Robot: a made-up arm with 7 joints.
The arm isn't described. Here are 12 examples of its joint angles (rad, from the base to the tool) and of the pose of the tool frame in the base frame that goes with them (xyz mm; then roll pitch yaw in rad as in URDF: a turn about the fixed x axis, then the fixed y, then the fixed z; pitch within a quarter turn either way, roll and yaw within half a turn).
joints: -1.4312 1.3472 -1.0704 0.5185 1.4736 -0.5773 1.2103
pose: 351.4 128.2 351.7 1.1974 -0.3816 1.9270
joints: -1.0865 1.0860 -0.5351 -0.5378 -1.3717 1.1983 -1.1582
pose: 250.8 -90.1 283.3 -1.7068 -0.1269 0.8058
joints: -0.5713 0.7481 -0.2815 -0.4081 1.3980 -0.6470 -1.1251
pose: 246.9 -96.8 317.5 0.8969 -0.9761 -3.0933
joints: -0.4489 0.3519 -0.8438 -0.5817 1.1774 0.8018 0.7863
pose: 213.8 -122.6 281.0 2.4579 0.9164 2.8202
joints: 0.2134 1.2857 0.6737 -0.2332 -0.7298 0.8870 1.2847
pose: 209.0 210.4 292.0 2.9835 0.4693 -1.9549
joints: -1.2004 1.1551 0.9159 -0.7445 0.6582 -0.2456 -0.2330
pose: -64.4 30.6 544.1 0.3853 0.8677 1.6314
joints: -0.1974 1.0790 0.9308 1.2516 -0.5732 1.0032 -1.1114
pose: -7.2 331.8 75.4 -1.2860 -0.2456 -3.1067
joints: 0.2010 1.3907 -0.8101 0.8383 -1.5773 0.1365 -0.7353
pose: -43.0 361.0 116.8 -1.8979 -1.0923 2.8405
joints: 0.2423 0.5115 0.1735 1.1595 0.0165 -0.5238 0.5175
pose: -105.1 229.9 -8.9 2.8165 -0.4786 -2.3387
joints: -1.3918 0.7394 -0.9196 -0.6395 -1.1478 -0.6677 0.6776
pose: 138.7 -190.0 415.2 -2.1798 1.2070 2.1157
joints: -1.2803 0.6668 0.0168 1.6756 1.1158 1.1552 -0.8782
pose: 242.2 269.1 182.4 1.5566 -1.1661 -0.9125
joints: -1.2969 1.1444 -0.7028 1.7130 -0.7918 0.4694 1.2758
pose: 167.8 358.3 227.9 2.9998 0.3266 -1.1463
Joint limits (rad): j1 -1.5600..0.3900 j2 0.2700..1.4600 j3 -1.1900..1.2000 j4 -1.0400..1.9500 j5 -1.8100..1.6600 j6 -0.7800..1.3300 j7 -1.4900..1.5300
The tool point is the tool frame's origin. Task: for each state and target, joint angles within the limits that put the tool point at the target. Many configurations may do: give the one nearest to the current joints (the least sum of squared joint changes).
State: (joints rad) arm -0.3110 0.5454 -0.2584 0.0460 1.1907 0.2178 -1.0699
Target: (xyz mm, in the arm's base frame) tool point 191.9 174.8 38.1
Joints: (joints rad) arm -0.0288 0.5976 -0.1804 0.4365 1.1089 0.2690 -1.0925
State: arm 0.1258 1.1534 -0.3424 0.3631 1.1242 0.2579 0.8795
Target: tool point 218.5 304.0 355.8
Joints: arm -0.2395 1.4600 0.0538 0.5525 1.1046 0.3551 0.8768
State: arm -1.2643 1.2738 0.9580 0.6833 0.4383 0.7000 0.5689
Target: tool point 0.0 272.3 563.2
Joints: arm -1.2966 1.4600 0.8728 0.1949 0.5162 0.6212 0.5677
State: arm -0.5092 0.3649 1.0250 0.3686 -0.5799 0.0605 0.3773
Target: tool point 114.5 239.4 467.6
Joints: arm -0.6655 0.7942 1.1179 -0.2719 -0.5603 -0.1122 0.3933
